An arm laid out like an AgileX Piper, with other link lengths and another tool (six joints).
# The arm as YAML. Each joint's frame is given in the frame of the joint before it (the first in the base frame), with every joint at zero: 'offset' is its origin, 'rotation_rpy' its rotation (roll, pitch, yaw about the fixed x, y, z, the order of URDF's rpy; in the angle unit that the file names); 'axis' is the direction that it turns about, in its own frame. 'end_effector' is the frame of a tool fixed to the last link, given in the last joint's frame.
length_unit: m
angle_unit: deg
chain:
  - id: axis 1
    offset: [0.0, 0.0, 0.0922]
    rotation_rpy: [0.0, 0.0, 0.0]
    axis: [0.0, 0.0, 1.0]
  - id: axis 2
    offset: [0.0, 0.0, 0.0]
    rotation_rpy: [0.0, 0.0, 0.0]
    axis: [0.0, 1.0, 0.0]
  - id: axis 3
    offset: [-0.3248, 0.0, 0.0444]
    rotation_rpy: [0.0, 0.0, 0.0]
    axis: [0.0, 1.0, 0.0]
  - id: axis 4
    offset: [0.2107, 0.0, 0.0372]
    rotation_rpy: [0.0, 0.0, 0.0]
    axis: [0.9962, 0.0, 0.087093]
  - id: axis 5
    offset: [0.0, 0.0, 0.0]
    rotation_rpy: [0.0, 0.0, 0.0]
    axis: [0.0, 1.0, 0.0]
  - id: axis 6
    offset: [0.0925, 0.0, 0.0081]
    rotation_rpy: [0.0, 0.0, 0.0]
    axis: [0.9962, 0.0, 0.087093]
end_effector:
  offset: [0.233, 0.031, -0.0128]
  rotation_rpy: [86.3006, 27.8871, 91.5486]
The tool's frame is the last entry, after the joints.
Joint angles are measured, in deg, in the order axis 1, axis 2, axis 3, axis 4, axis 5, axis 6. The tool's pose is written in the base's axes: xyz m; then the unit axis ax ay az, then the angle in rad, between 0 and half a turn. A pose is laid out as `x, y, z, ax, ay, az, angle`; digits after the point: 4 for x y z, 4 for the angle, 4 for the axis.
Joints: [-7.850 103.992 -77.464 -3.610 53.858 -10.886]
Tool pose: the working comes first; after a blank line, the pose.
Where each joint sits with the arm in this pose, in the base's axes (m; each line is computed from the numbers above, not from the rounded line before):
axis 1: 0.0000 0.0000 0.0922
axis 2: 0.0000 0.0000 0.0922
axis 3: 0.1205 -0.0166 0.3966
axis 4: 0.3237 -0.0446 0.3358
axis 5: 0.3237 -0.0446 0.3358
axis 6: 0.3463 -0.0525 0.2461
the tool: 0.3684 -0.0445 0.0119

0.3684, -0.0445, 0.0119, 0.4784, 0.8773, 0.0371, 2.9410
